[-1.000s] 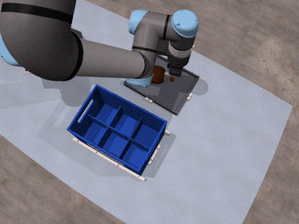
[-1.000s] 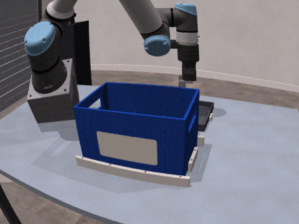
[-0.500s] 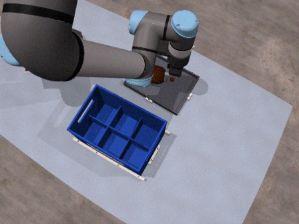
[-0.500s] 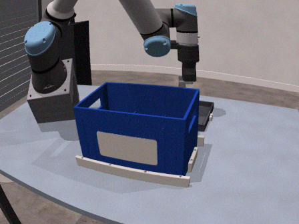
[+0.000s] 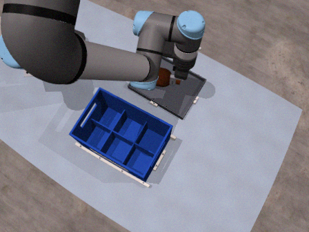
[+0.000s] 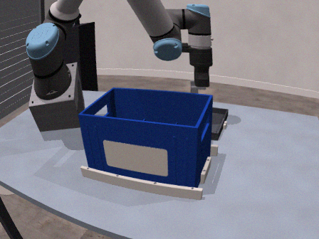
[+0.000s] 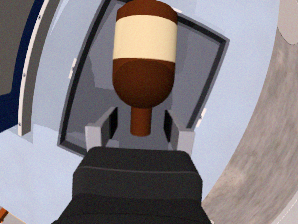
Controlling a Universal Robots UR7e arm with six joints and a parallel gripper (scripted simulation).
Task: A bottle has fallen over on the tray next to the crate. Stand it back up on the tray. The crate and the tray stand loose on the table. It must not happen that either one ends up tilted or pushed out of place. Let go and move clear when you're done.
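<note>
The bottle is 5 cm behind my hand, 2 cm to the right of it and 4 cm below it. Round my hand: dark tray (2 cm behind, 1 cm to the right, 7 cm below); then blue crate (2 cm behind, 30 cm to the right).
</note>
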